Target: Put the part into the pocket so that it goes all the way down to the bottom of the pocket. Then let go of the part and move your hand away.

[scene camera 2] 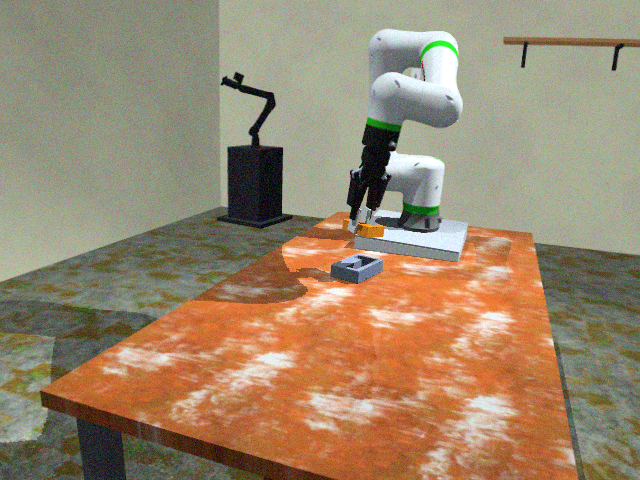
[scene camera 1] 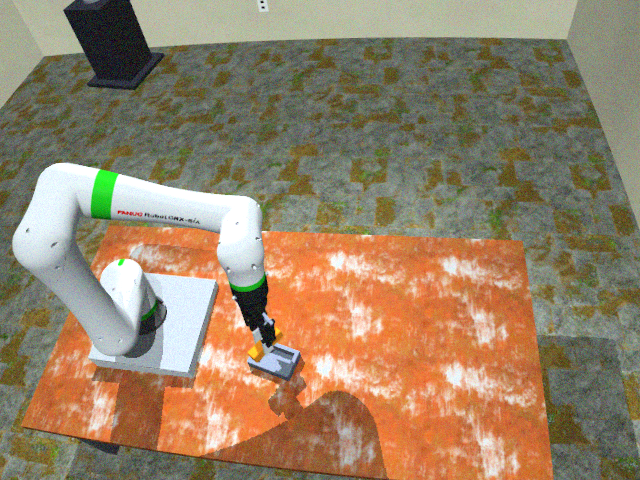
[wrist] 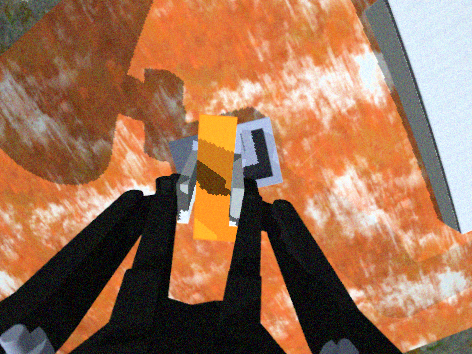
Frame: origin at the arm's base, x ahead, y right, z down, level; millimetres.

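Seen in the pictures: gripper, between the fingertips: [scene camera 2: 356,231] [scene camera 1: 264,347] [wrist: 216,166]; arm's base, origin of its link: [scene camera 2: 418,226] [scene camera 1: 145,315].
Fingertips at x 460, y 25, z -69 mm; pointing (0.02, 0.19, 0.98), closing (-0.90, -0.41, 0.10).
Observation:
Offsets run from my fingertips to a thing's top centre. Level surfaces: height alone.
The orange part @[dx -11, dy -14, dz -28 mm] [scene camera 1: 255,352] [scene camera 2: 371,230] [wrist: 216,132] is a bar held in the air above the table, roughly level. My gripper [scene camera 1: 266,345] [scene camera 2: 359,223] [wrist: 216,166] is shut on it, with a pale fingertip on each long side. The grey-blue block @[dx +5, dy -11, dz +86 mm] [scene camera 1: 269,366] [scene camera 2: 370,270] [wrist: 275,150] with the pocket lies on the table below. The part is above the block and apart from it. In the wrist view it crosses in front of the block, turned a little against it, and hides the pocket's middle. A dark bent stretch of the pocket shows to its right.
The arm's pale base plate [scene camera 1: 178,335] [scene camera 2: 408,246] [wrist: 435,65] stands on the orange and white table @[dz +122 mm] [scene camera 1: 413,320] [scene camera 2: 361,361] [wrist: 320,260], close to the block. A black pedestal [scene camera 1: 111,43] [scene camera 2: 254,180] stands on the floor, away from the table.

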